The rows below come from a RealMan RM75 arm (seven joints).
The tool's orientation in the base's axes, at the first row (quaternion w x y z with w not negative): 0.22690, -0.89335, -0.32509, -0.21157
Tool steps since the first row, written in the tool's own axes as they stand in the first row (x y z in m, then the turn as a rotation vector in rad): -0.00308, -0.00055, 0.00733, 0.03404, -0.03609, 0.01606; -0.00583, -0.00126, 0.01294, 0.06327, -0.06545, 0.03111; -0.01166, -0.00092, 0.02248, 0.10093, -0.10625, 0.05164; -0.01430, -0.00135, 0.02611, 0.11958, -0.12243, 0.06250; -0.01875, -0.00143, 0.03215, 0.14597, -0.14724, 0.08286; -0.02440, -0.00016, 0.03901, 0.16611, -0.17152, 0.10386; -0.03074, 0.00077, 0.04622, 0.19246, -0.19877, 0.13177; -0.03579, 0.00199, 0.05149, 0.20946, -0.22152, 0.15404; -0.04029, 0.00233, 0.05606, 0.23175, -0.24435, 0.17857; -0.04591, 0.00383, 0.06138, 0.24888, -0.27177, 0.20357; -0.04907, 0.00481, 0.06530, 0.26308, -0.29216, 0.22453
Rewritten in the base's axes. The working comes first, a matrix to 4 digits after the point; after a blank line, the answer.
The tool's axes in the first row as the columns of a matrix, in the base's axes (used below as rounded here):
0.6991, 0.6768, 0.2305
0.4848, -0.6857, 0.5430
0.5255, -0.2678, -0.8075

-0.00084, 0.00286, -0.00739, 0.00307, 0.04997, 0.01458; -0.00195, 0.00506, -0.01318, 0.00711, 0.09245, 0.02565; -0.00359, 0.00718, -0.02403, 0.01055, 0.14983, 0.03979; -0.00489, 0.00817, -0.02824, 0.01514, 0.17586, 0.04516; -0.00667, 0.00935, -0.03543, 0.02149, 0.21672, 0.04923; -0.00817, 0.00946, -0.04428, 0.02398, 0.25454, 0.04936; -0.01032, 0.00967, -0.05368, 0.03039, 0.30115, 0.04796; -0.01181, 0.00924, -0.06092, 0.03201, 0.33709, 0.04501; -0.01367, 0.00931, -0.06706, 0.03780, 0.37687, 0.04303; -0.01536, 0.00845, -0.07472, 0.03698, 0.41755, 0.03918; -0.01600, 0.00837, -0.07980, 0.03794, 0.44980, 0.03518
